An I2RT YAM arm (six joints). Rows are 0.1 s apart.
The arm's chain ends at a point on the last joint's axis. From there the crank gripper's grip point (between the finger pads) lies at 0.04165 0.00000 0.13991 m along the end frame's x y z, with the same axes.
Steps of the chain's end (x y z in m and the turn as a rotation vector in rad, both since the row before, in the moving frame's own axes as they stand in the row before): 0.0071, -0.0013, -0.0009, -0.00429, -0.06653, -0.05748; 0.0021, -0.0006, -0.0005, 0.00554, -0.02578, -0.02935; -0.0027, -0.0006, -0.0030, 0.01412, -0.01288, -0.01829; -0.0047, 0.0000, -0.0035, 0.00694, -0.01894, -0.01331; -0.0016, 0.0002, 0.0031, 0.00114, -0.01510, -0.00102; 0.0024, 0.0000, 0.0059, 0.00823, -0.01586, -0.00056; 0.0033, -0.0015, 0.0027, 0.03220, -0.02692, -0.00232; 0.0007, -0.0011, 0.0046, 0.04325, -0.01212, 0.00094
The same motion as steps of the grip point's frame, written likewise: -0.0023, -0.0028, 0.0016, -0.00429, -0.06653, -0.05748; -0.0015, -0.0025, 0.0005, 0.00554, -0.02578, -0.02935; -0.0045, -0.0033, -0.0025, 0.01412, -0.01288, -0.01829; -0.0074, -0.0015, -0.0027, 0.00694, -0.01894, -0.01331; -0.0037, 0.0000, 0.0037, 0.00114, -0.01510, -0.00102; 0.0002, -0.0012, 0.0065, 0.00823, -0.01586, -0.00056; -0.0005, -0.0061, 0.0037, 0.03220, -0.02692, -0.00232; -0.0010, -0.0071, 0.0050, 0.04325, -0.01212, 0.00094
